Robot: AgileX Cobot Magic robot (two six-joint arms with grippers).
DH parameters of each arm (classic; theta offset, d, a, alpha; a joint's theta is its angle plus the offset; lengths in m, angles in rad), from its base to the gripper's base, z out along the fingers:
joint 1: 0 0.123 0 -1.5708
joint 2: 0.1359 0 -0.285 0
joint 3: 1.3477 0 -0.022 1.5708
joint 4: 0 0.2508 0 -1.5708
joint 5: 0 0 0.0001 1.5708
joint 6: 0 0.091 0 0
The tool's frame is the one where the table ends.
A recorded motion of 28 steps. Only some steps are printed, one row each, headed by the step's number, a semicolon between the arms.
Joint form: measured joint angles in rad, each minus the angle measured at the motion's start. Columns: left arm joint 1, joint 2, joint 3, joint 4, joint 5, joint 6; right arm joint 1, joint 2, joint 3, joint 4, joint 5, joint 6.
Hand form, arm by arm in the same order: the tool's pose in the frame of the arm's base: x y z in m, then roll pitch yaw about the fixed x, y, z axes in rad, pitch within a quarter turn. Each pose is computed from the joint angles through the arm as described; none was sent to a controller.
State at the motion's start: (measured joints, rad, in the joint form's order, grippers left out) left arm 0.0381 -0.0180 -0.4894 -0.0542 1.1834 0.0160; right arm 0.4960 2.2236 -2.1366 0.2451 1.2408 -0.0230
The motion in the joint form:
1: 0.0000 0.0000 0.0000 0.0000 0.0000 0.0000; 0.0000 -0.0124 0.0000 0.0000 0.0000 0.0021
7: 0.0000 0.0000 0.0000 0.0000 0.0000 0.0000; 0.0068 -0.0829 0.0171 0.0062 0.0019 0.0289
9: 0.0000 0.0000 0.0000 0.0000 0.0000 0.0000; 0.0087 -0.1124 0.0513 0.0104 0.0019 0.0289
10: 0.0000 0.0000 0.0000 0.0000 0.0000 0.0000; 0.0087 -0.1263 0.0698 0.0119 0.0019 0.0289
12: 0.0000 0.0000 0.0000 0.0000 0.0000 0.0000; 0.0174 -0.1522 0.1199 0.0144 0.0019 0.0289
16: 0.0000 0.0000 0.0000 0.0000 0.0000 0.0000; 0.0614 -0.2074 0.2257 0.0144 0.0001 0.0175
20: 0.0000 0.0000 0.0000 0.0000 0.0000 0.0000; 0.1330 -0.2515 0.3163 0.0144 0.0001 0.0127
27: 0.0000 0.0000 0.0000 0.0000 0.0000 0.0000; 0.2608 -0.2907 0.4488 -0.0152 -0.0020 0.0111
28: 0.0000 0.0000 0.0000 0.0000 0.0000 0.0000; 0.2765 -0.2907 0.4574 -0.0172 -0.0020 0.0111
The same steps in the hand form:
1: -0.0119 -0.0050 0.2647 -3.0847 0.9823 -3.0954; 0.4128 0.2471 0.2683 2.8891 0.3376 -2.7075
7: -0.0119 -0.0050 0.2647 -3.0847 0.9823 -3.0954; 0.4000 0.2445 0.2970 2.8685 0.3816 -2.7314
9: -0.0119 -0.0050 0.2647 -3.0847 0.9823 -3.0954; 0.3936 0.2423 0.3012 2.8645 0.3765 -2.7307
10: -0.0119 -0.0050 0.2647 -3.0847 0.9823 -3.0954; 0.3906 0.2408 0.3023 2.8633 0.3718 -2.7311
12: -0.0119 -0.0050 0.2647 -3.0847 0.9823 -3.0954; 0.3822 0.2409 0.3000 2.8631 0.3475 -2.7223
16: -0.0119 -0.0050 0.2647 -3.0847 0.9823 -3.0954; 0.3579 0.2491 0.2949 2.8713 0.3019 -2.6658
20: -0.0119 -0.0050 0.2647 -3.0847 0.9823 -3.0954; 0.3278 0.2658 0.2887 2.8765 0.2568 -2.5883
27: -0.0119 -0.0050 0.2647 -3.0847 0.9823 -3.0954; 0.2797 0.2912 0.2683 2.9134 0.1682 -2.4484
28: -0.0119 -0.0050 0.2647 -3.0847 0.9823 -3.0954; 0.2746 0.2948 0.2659 2.9159 0.1597 -2.4320

